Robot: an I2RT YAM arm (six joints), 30 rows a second.
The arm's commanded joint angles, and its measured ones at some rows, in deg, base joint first. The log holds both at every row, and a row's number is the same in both.
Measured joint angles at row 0:
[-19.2, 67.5, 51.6, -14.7, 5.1, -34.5]
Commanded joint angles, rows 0 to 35:
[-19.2, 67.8, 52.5, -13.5, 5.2, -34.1]
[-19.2, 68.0, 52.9, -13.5, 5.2, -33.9]
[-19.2, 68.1, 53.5, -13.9, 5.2, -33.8]
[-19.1, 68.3, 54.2, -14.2, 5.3, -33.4]
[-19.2, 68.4, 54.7, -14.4, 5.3, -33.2]
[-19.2, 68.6, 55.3, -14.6, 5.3, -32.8]
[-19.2, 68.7, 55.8, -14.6, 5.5, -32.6]
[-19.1, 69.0, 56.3, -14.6, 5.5, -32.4]
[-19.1, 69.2, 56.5, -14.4, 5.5, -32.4]
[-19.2, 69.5, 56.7, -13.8, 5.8, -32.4]
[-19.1, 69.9, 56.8, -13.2, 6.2, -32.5]
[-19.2, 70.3, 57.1, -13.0, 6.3, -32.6]
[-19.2, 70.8, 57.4, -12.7, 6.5, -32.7]
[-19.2, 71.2, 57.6, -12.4, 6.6, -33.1]
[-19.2, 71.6, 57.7, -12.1, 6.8, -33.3]
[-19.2, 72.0, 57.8, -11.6, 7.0, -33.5]
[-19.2, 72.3, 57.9, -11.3, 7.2, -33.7]
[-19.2, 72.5, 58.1, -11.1, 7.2, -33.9]
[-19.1, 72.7, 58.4, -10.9, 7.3, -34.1]
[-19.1, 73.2, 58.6, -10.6, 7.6, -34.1]
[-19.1, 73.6, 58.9, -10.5, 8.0, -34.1]
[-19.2, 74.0, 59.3, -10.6, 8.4, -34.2]
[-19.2, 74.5, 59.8, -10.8, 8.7, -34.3]
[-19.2, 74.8, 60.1, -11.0, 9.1, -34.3]
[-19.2, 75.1, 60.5, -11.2, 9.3, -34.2]
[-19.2, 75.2, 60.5, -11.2, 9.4, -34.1]
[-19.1, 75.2, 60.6, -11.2, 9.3, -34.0]
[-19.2, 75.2, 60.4, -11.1, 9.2, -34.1]
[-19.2, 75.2, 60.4, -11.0, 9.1, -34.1]
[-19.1, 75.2, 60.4, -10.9, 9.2, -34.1]
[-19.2, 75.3, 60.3, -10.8, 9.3, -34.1]
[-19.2, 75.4, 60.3, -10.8, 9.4, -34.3]
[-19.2, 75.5, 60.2, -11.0, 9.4, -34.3]
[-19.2, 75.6, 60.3, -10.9, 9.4, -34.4]
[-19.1, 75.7, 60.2, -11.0, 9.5, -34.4]
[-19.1, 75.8, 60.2, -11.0, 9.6, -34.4]
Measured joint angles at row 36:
[-19.3, 75.6, 60.1, -12.1, 9.1, -34.5]
